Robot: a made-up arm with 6 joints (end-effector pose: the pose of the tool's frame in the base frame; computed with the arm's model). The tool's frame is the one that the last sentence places. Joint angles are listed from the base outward.
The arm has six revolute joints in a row. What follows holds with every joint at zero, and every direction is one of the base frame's. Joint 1 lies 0.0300 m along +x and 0.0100 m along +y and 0.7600 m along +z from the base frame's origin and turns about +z. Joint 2 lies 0.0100 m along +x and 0.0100 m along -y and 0.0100 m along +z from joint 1 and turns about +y. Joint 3 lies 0.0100 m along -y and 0.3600 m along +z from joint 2 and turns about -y. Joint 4 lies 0.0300 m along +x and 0.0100 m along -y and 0.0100 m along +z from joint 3 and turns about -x. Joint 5 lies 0.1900 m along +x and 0.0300 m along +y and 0.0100 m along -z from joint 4 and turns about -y. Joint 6 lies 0.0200 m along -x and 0.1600 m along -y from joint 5 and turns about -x. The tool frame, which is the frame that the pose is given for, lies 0.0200 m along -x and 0.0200 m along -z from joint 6; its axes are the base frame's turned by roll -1.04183, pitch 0.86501 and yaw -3.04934 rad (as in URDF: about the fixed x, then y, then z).
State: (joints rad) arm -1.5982 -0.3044 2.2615 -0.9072 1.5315 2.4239
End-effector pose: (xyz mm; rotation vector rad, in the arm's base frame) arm -43.9 208.1 1335.9 -2.0068 1.4504 -0.9835
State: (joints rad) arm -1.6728 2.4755 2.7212 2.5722 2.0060 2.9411
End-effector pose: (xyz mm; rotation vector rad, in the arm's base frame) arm 41.0 -407.1 664.6 -0.4998 -1.8222 0.7141
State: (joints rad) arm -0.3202 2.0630 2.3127 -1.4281 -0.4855 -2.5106
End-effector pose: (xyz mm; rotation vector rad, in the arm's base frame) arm 519.8 -225.7 546.8 -0.0202 -1.5122 -1.7054
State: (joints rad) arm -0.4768 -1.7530 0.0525 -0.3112 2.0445 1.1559
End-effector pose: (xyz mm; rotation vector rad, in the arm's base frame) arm -334.0 19.8 961.0 -2.2903 1.2139 -1.4116
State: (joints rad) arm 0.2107 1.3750 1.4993 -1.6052 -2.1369 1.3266
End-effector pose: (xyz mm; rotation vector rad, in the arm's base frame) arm 643.1 88.8 730.3 -0.7474 1.1162 -0.2041
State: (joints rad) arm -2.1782 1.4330 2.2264 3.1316 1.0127 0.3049
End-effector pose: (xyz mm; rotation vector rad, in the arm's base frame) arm -152.1 -436.8 1018.6 2.5535 0.2452 1.4629
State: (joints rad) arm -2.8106 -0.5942 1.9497 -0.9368 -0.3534 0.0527
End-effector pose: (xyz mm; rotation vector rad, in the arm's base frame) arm 261.8 190.8 1253.4 0.7446 -1.4994 -2.1369
